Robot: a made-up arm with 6 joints.
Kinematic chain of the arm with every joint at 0, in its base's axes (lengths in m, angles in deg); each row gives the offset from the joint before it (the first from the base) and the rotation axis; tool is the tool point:
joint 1: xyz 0 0 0.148 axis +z
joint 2: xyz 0 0 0 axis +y
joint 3: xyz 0 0 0.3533 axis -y
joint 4: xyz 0 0 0 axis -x
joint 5: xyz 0.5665 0 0 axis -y
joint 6: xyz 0 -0.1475 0 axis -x
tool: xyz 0 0 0
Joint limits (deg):
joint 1: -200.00..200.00
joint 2: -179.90..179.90
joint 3: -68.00..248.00
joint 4: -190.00..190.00
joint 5: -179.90..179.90
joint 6: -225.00..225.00
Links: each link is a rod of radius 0.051 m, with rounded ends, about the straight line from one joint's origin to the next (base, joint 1, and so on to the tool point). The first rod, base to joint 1, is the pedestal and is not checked.
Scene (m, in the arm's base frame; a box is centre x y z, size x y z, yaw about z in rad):
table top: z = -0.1
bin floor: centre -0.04 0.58 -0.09 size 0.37 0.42 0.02 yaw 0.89
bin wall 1: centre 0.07 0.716 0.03 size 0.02 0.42 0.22 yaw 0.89
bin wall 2: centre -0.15 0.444 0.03 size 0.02 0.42 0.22 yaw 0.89
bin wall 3: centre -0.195 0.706 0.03 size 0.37 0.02 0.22 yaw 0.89
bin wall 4: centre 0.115 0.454 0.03 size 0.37 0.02 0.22 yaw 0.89
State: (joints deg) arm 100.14 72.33 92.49 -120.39 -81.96 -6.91
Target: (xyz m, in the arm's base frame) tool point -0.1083 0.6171 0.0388
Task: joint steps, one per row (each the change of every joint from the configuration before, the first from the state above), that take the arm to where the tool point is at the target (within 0.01 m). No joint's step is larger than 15 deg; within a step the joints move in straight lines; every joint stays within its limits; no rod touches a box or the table.
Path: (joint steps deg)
1: -0.87 -10.07 -14.32 1.44 0.00 0.00
2: -0.86 -10.08 -14.32 1.44 0.00 0.00
3: -0.87 -10.07 -14.32 1.44 0.00 0.00
4: -0.86 -10.07 -14.32 1.43 0.00 0.00
5: -0.87 -10.08 -14.32 1.44 0.00 0.00
6: -0.86 -10.07 -14.32 1.44 0.00 0.00
7: 0.02 11.33 -0.88 0.13 0.00 0.00
8: 0.03 11.33 -0.88 0.12 0.00 0.00

